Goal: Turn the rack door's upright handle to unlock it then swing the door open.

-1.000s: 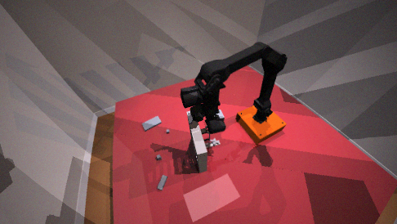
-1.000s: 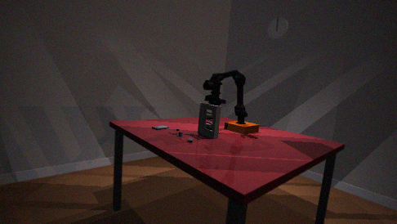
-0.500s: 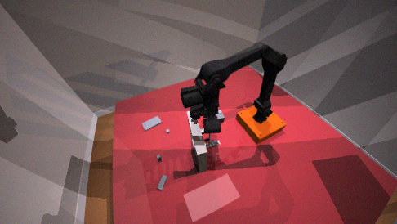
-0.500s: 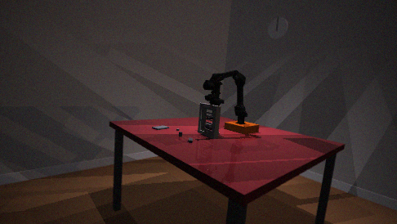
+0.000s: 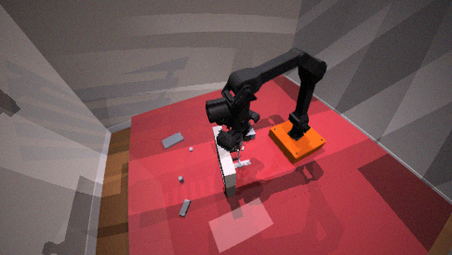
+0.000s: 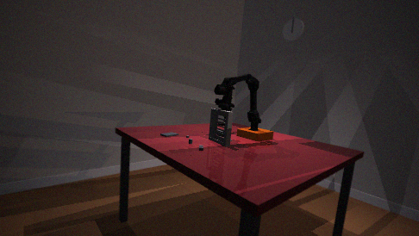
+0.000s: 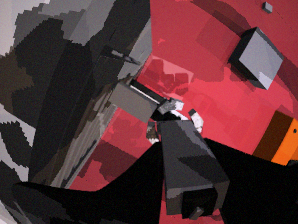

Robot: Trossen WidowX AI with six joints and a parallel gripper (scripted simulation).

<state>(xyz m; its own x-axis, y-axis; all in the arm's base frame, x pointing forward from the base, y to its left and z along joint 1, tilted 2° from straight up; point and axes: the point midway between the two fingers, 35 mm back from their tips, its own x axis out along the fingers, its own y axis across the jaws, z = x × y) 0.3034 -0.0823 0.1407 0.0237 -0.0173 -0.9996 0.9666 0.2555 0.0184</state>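
The dark grey handle is 1 cm to the left of my gripper tip and 3 cm below it.
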